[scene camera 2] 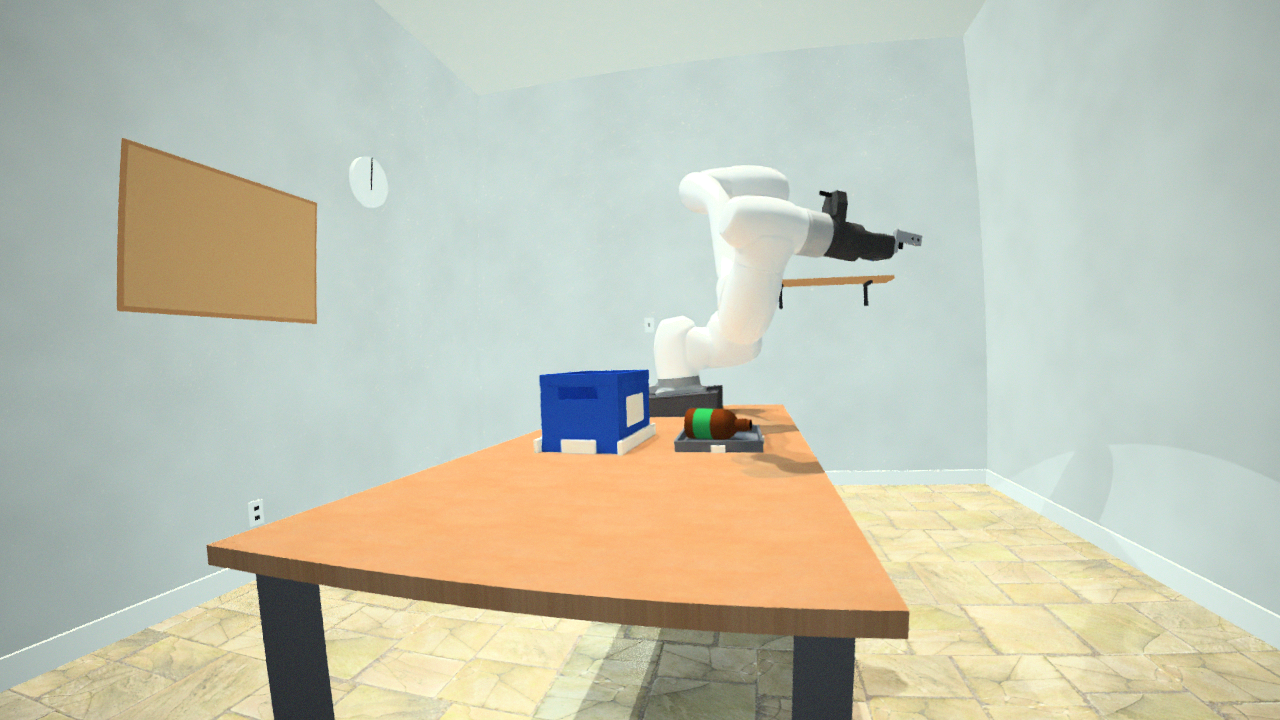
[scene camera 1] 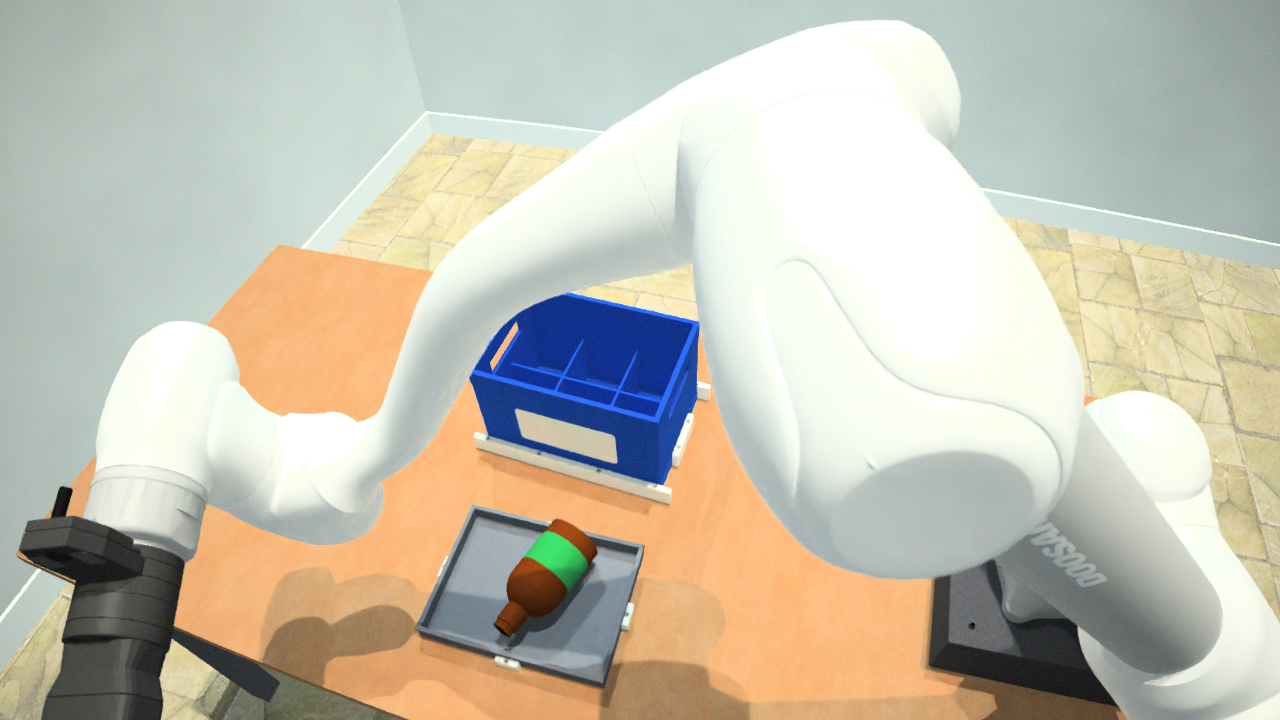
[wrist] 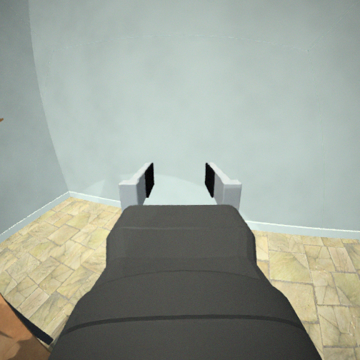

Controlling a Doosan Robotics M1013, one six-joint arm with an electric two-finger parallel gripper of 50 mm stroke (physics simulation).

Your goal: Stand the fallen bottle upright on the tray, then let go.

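Seen in the pictures: gripper, fingertip midpoint: [scene camera 2: 911, 242]; arm's base, origin of the base link: [scene camera 2: 679, 391].
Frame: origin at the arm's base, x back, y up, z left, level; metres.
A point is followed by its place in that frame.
Note:
A brown bottle with a green label [scene camera 1: 551, 567] @[x -0.642, y 0.000, z 0.043 m] [scene camera 2: 711, 423] @[x -0.690, y -0.028, z 0.026 m] lies on its side in the grey tray [scene camera 1: 456, 603] @[x -0.775, y -0.071, z 0.072 m] [scene camera 2: 698, 445] @[x -0.789, y -0.062, z -0.016 m]. In scene camera 1 its neck points to the lower left, and in scene camera 2 to the right. The bottle does not show in the wrist view. My gripper [scene camera 2: 909, 238] @[x -0.867, y 0.355, z 0.435 m] [wrist: 179, 173] is open, with bare wall and floor behind its two fingers in the wrist view. It points sideways, well above the table's height and off to one side of the tray. In scene camera 1 the fingertips are out of frame.
A blue crate with compartments [scene camera 1: 568, 399] @[x -0.637, y 0.097, z -0.148 m] [scene camera 2: 578, 413] @[x -0.759, y 0.011, z -0.277 m] stands beside the tray, with white strips [scene camera 1: 572, 467] @[x -0.646, y -0.050, z -0.139 m] [scene camera 2: 637, 437] @[x -0.684, y -0.057, z -0.149 m] around its foot. Both stand on the wooden table [scene camera 1: 331, 358] @[x -1.110, y -0.076, z -0.348 m] [scene camera 2: 572, 519] @[x -1.232, y -0.077, z -0.227 m]. The white arm [scene camera 1: 554, 232] @[x -0.559, y 0.569, z 0.093 m] [scene camera 2: 747, 277] @[x -0.928, y 0.277, z 0.071 m] arches above. A shelf [scene camera 2: 836, 281] is on the back wall.

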